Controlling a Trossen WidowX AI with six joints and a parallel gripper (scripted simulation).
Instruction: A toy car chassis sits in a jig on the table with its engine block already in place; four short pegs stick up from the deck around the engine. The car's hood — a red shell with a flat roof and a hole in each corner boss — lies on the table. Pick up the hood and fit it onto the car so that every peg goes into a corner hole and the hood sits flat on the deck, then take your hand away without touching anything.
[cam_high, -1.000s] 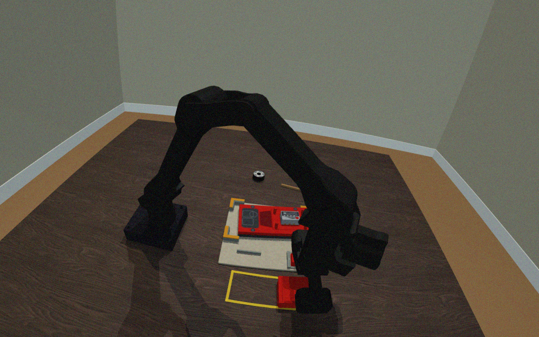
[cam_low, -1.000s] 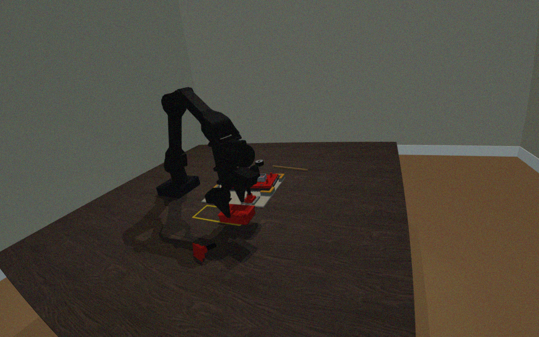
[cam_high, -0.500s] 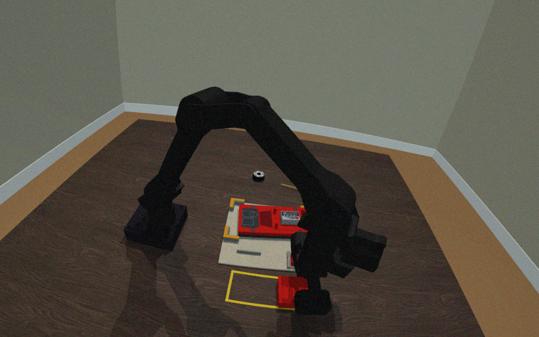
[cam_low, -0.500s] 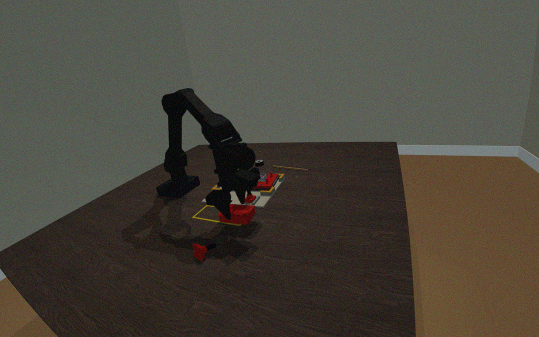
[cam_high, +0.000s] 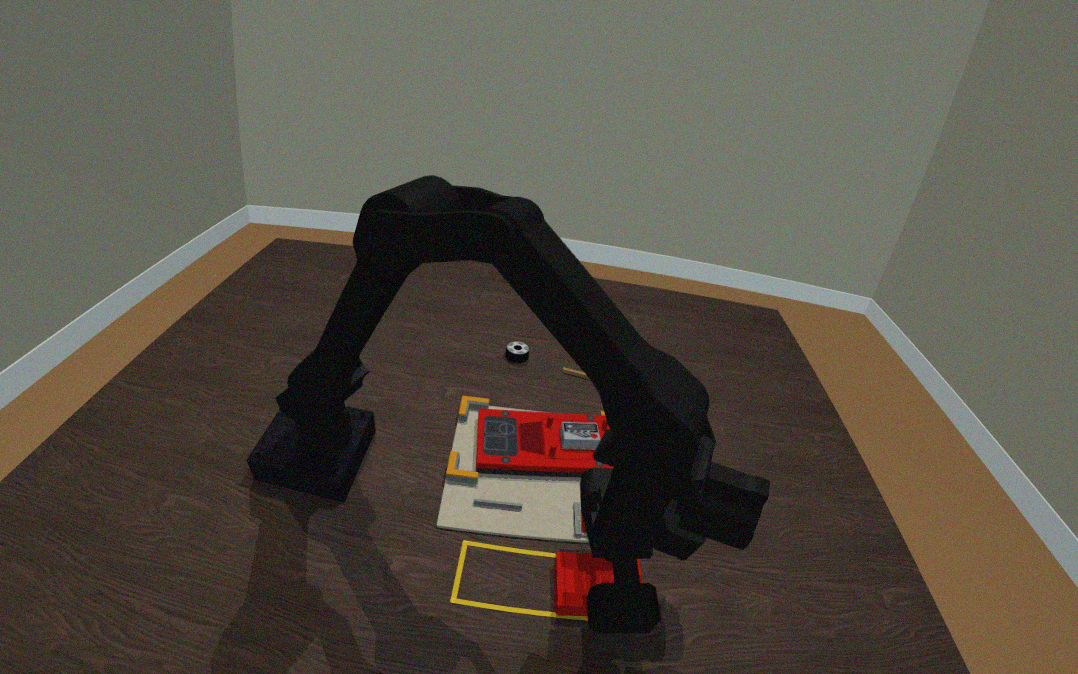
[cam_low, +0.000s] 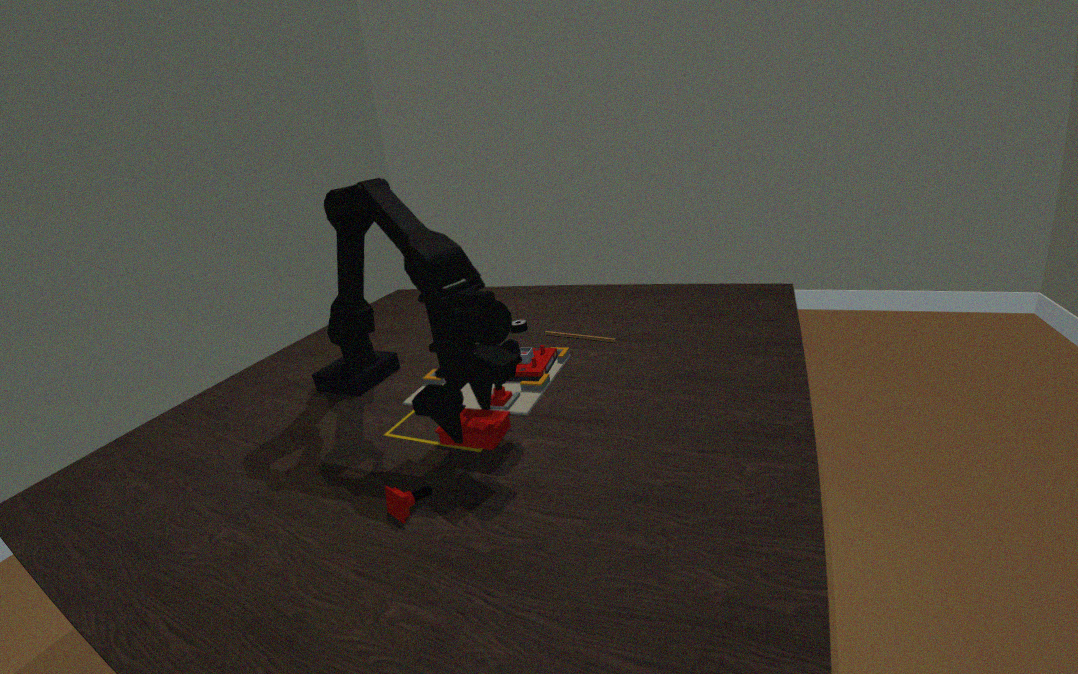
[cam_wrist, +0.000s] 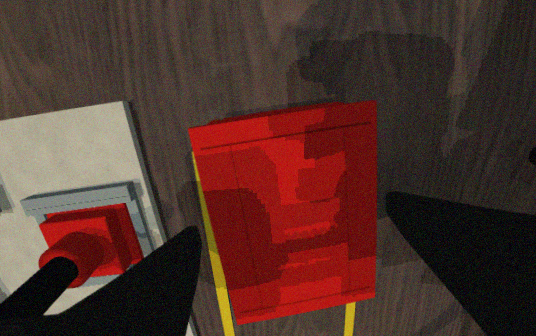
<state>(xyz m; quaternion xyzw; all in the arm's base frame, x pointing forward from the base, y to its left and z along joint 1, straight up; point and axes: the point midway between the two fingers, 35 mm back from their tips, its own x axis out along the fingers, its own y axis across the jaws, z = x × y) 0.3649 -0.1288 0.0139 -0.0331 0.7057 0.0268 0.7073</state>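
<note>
My gripper tip is now right at the red hood. Also, from my gripper tip: grey engine block 230 mm to the left, 30 mm behind, 10 mm above; thin wooden stick 390 mm to the left, 20 mm ahead, 10 mm below; pale plate 190 mm to the left, 70 mm behind.
</note>
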